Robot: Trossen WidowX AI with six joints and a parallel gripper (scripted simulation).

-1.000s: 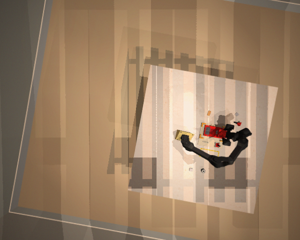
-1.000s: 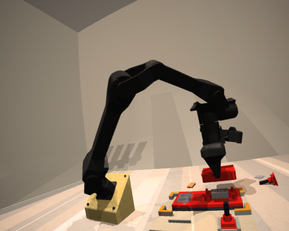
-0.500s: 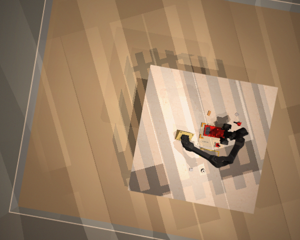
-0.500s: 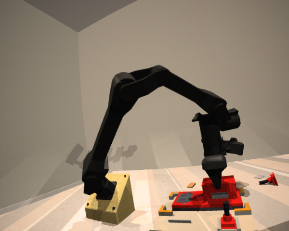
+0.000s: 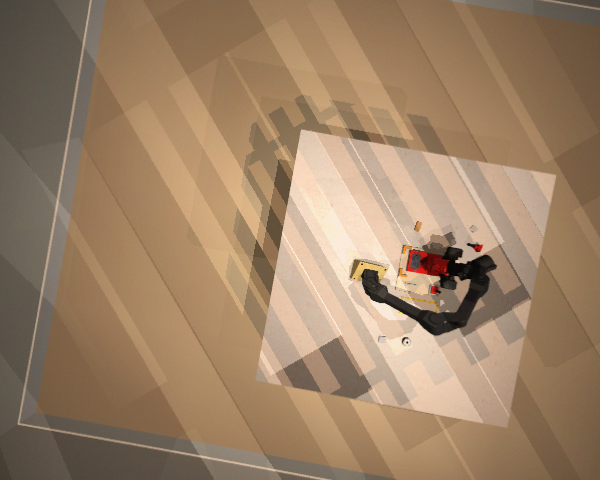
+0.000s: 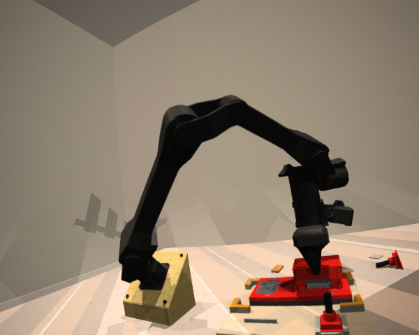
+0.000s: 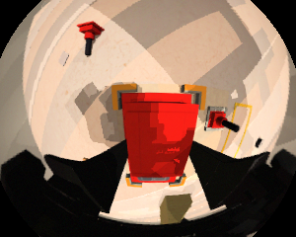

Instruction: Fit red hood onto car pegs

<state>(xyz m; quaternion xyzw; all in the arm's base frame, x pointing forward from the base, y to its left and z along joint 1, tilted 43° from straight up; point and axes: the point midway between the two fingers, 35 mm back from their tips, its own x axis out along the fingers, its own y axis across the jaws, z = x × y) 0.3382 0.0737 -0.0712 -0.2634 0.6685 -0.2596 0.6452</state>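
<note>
Now: the grey engine block 4 cm below my gripper tip and 1 cm to the left of it. The rest, counted from my gripper tip: red hood: right at my gripper tip.
</note>
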